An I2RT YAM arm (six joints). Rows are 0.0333 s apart.
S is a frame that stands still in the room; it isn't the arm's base.
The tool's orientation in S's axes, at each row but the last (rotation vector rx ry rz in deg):
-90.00, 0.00, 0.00
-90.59, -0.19, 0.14
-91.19, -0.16, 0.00
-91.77, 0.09, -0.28
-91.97, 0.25, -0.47
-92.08, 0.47, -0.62
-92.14, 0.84, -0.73
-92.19, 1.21, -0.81
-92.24, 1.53, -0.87
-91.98, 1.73, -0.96
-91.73, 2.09, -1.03
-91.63, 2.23, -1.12
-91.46, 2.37, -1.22
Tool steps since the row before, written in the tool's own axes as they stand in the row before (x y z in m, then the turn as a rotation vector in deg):
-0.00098, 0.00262, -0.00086, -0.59, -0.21, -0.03
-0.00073, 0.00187, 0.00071, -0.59, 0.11, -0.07
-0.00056, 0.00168, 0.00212, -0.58, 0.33, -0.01
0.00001, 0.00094, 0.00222, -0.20, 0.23, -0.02
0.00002, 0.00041, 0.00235, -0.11, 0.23, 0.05
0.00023, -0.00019, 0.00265, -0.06, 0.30, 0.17
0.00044, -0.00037, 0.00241, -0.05, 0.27, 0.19
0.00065, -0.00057, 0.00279, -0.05, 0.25, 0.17
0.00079, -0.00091, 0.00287, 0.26, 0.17, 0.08
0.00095, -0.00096, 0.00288, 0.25, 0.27, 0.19
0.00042, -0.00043, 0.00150, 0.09, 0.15, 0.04
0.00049, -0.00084, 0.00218, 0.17, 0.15, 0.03
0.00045, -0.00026, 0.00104, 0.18, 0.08, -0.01
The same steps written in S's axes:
-0.00098, -0.00086, -0.00262, -0.59, -0.03, 0.21
-0.00073, 0.00069, -0.00188, -0.59, -0.07, -0.11
-0.00056, 0.00208, -0.00172, -0.58, -0.02, -0.33
0.00002, 0.00219, -0.00101, -0.20, -0.03, -0.23
0.00004, 0.00233, -0.00049, -0.11, 0.04, -0.23
0.00026, 0.00265, 0.00009, -0.06, 0.16, -0.31
0.00048, 0.00241, 0.00028, -0.05, 0.18, -0.28
0.00071, 0.00279, 0.00046, -0.05, 0.16, -0.26
0.00087, 0.00288, 0.00079, 0.26, 0.07, -0.17
0.00104, 0.00288, 0.00085, 0.25, 0.17, -0.28
0.00048, 0.00150, 0.00038, 0.09, 0.03, -0.15
0.00058, 0.00218, 0.00077, 0.17, 0.02, -0.15
0.00049, 0.00103, 0.00023, 0.18, -0.02, -0.08

